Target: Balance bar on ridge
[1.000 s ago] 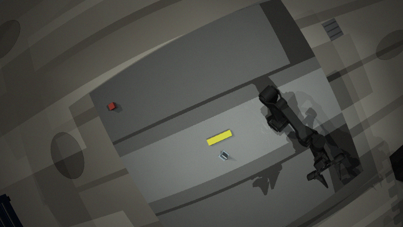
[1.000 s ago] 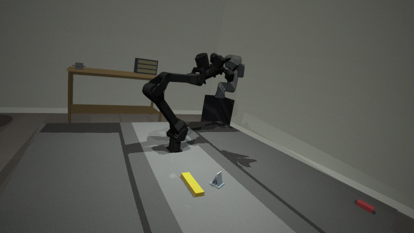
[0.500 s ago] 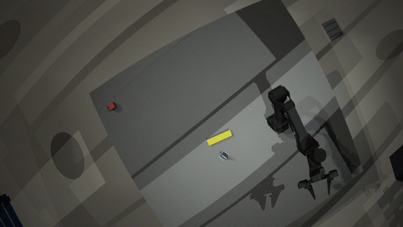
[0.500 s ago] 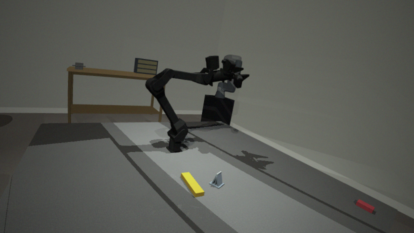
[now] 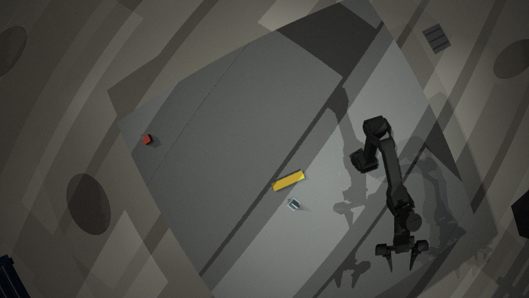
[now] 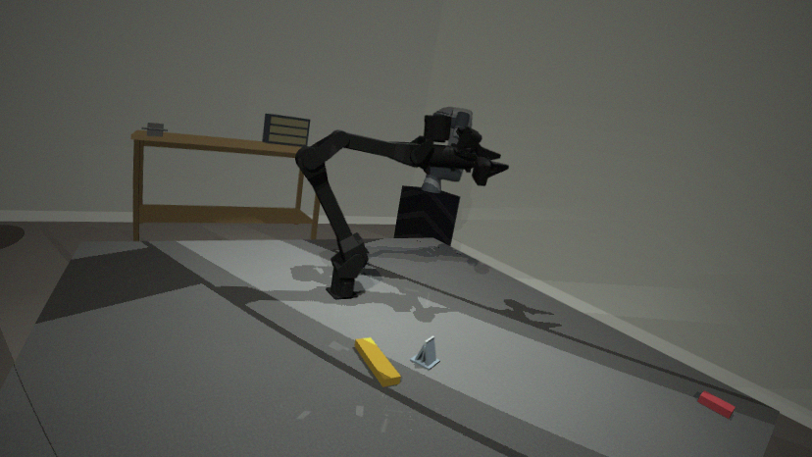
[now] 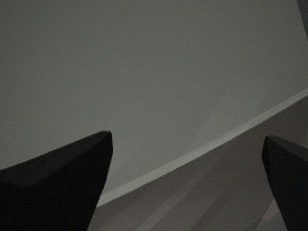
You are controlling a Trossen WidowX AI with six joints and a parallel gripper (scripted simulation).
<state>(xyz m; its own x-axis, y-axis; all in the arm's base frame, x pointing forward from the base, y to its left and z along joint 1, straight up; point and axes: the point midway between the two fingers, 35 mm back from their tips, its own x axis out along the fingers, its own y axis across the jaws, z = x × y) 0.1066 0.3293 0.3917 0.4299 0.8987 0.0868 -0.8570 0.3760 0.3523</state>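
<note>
My gripper tip is now 43 cm to the left of the yellow bar, 39 cm above it and 18 cm short of it. Round my gripper tip: red block (86 cm to the right, 62 cm ahead, 38 cm below).
</note>
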